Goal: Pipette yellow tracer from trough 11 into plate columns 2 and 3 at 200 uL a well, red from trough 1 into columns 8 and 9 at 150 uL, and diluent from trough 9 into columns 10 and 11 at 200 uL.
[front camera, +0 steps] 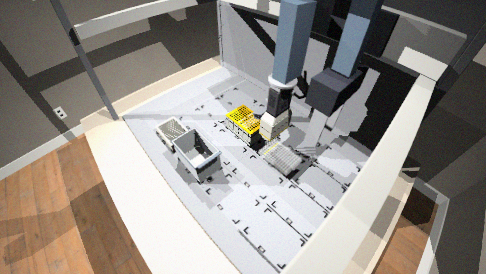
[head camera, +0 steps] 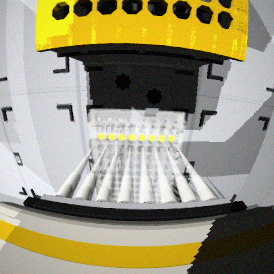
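The pipetting head (front camera: 275,125) is over the back-left end of the clear plate (front camera: 286,159) (head camera: 136,172). Its white tips (head camera: 125,175) point down at the plate in the head view; no colour shows in them. One line of yellow wells (front camera: 271,148) (head camera: 132,137) crosses the plate near its far end; the other visible wells look colourless. The trough rack (front camera: 159,133) stands at the left; its liquids cannot be made out. The parked plate gripper (front camera: 330,123) hangs right of the head, its pale paddles apart with no plate between them, though the farther paddle is hard to see.
A yellow tip rack (front camera: 243,116) (head camera: 142,35) stands just beyond the plate, left of the head in the front view. A deep grey open bin (front camera: 199,167) stands beside the trough rack. A dark deck patch (head camera: 137,92) with two black knobs lies between tip rack and plate.
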